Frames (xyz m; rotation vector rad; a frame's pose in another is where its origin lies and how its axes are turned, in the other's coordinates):
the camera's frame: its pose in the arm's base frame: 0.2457 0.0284 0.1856 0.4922 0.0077 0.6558
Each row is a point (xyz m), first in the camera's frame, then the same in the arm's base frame.
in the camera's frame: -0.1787 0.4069 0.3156
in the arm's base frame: -0.0836 0.0634 0.6186
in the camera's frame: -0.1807 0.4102 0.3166
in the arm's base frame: -0.0869 0.0641 0.6206
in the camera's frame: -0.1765 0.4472 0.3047
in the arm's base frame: -0.1070 0.0970 0.6270
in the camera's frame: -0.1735 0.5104 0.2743
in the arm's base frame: -0.1463 0.1551 0.6284
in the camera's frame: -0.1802 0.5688 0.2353
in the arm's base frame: -0.1919 0.2081 0.6187
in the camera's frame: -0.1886 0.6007 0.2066
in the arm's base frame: -0.2218 0.2374 0.6061
